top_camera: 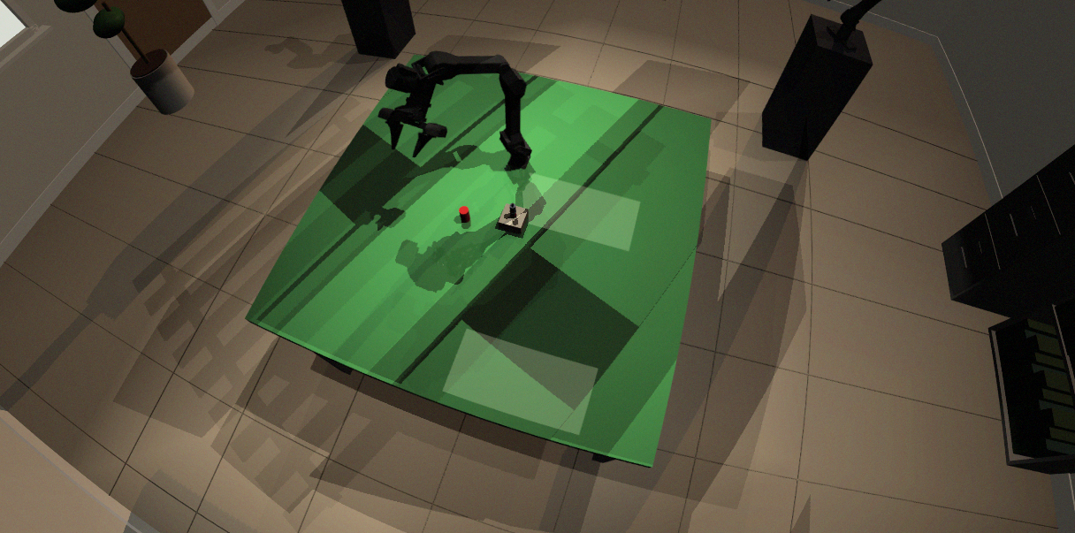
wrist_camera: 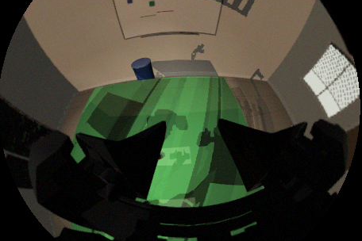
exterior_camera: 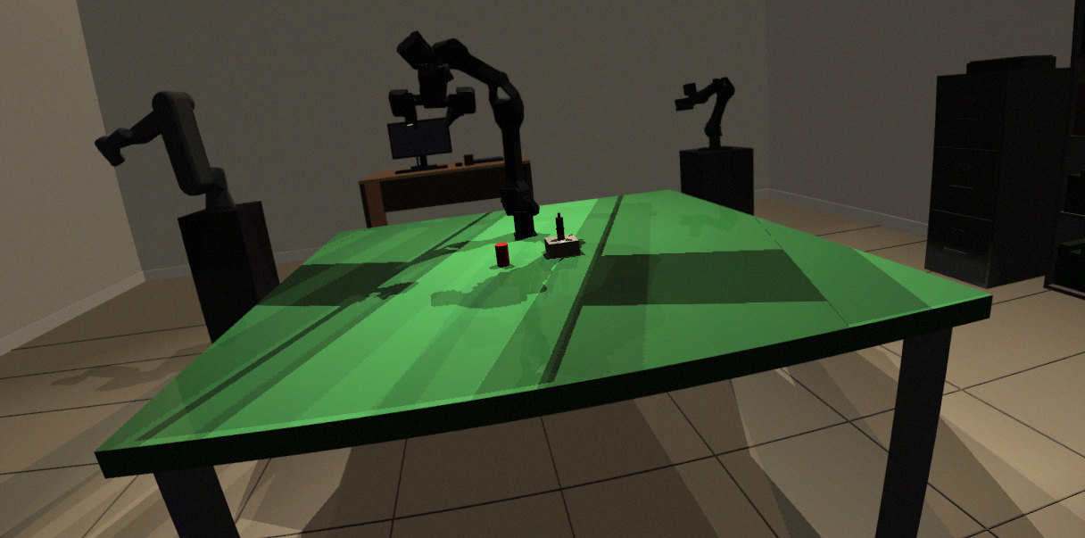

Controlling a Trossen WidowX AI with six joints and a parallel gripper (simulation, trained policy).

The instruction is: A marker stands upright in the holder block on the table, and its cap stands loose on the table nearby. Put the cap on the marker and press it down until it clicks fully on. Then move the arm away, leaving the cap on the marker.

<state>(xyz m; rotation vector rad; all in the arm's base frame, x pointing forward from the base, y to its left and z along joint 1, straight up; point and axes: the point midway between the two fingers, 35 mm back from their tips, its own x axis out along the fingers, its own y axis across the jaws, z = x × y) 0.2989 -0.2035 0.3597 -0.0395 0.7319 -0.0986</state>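
My gripper tip is 31 cm above the red cap, 12 cm to the right of it and 4 cm past it. Round my gripper tip: pale holder block (32 cm below, 27 cm to the left, 8 cm behind).
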